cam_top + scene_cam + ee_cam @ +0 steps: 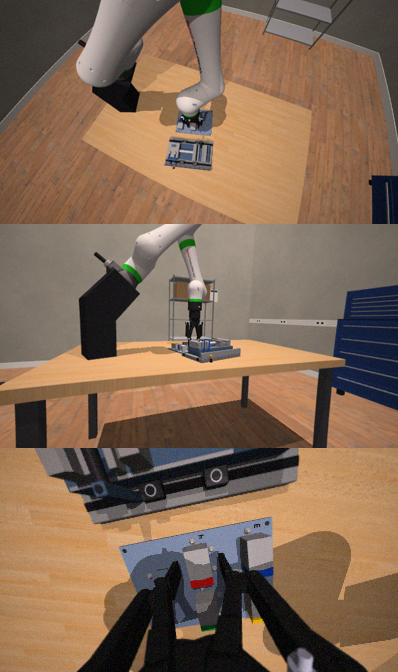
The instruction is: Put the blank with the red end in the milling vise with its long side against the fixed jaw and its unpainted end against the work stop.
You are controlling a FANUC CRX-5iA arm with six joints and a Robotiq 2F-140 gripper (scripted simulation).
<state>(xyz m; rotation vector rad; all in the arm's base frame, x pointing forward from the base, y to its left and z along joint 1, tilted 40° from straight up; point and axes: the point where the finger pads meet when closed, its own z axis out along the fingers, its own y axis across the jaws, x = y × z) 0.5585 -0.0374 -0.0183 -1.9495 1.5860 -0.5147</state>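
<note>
My gripper is now 30 mm above the red-ended blank. Also, from my hand: blue-ended blank 90 mm behind, 30 mm below, 20 mm to the right; blue-grey plate 50 mm below, 40 mm to the left, 10 mm behind; green-ended blank 90 mm to the left, 30 mm below, 20 mm behind.
</note>
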